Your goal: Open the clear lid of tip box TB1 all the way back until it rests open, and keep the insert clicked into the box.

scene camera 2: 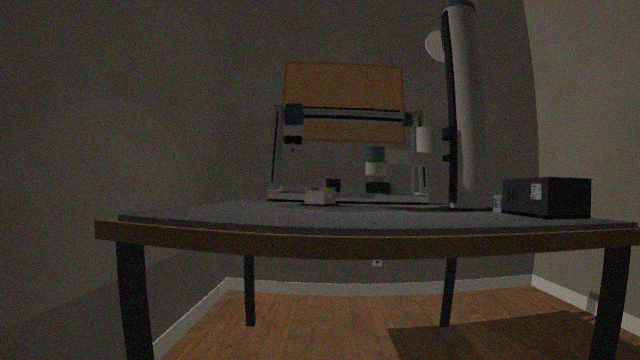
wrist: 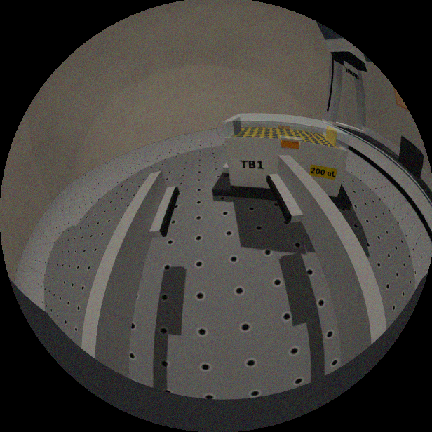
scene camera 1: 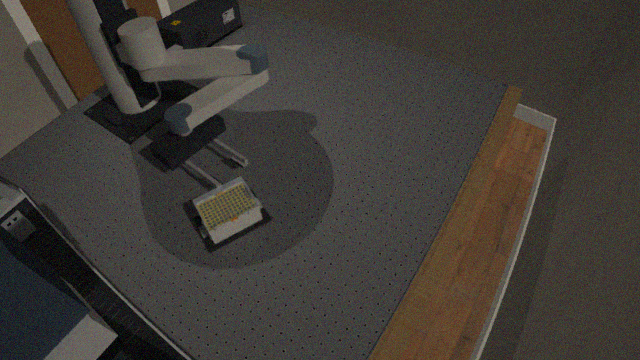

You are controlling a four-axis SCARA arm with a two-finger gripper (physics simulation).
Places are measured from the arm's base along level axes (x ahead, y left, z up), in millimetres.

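Pixels of known places: gripper, fingertip midpoint: (scene camera 2: 335,195) (scene camera 1: 232,173); arm's base at its link origin: (scene camera 1: 141,104).
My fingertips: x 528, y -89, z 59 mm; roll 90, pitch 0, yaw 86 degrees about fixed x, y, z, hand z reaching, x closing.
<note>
For each thing: its middle in the pictures, then the offset to it from my fingertips. "*": a spot on its surface instead. Level surfaces: height alone.
- Tip box TB1 at the middle of its body: (scene camera 1: 228,210) (scene camera 2: 320,196) 59 mm ahead, 82 mm right, 8 mm down
- dark base at a spot on its surface: (scene camera 1: 266,218) * 128 mm ahead, 37 mm right, 38 mm down
- yellow insert at the middle of its body: (scene camera 1: 225,204) 59 mm ahead, 82 mm right, 18 mm up
- orange tab at a spot on its surface: (scene camera 1: 235,218) * 97 mm ahead, 94 mm right, 8 mm up
- perforated table top at its surface level: 46 mm down
Tip box TB1 (scene camera 1: 237,228) (scene camera 2: 319,196) (wrist: 250,176) is white and sits on a dark base (scene camera 1: 266,218) (wrist: 222,192). Its clear lid (wrist: 280,120) appears down over the top. The yellow insert (scene camera 1: 227,205) (wrist: 267,133) sits level in the box, and an orange tab (scene camera 1: 235,218) (wrist: 290,144) shows on the side facing the wrist camera. My gripper (scene camera 1: 232,174) (wrist: 220,172) is shut at its narrow setting, with a gap and nothing between its fingers. It is low over the table beside the box. In the wrist view the right finger overlaps the box front; contact cannot be told.
A black equipment case (scene camera 1: 200,27) (scene camera 2: 545,197) stands near the arm's column (scene camera 1: 102,55) (scene camera 2: 467,100). A gantry machine (scene camera 1: 55,255) (scene camera 2: 350,114) stands along another table side. The perforated table top (scene camera 1: 325,250) (wrist: 220,350) has a wooden edge (scene camera 1: 450,225).
</note>
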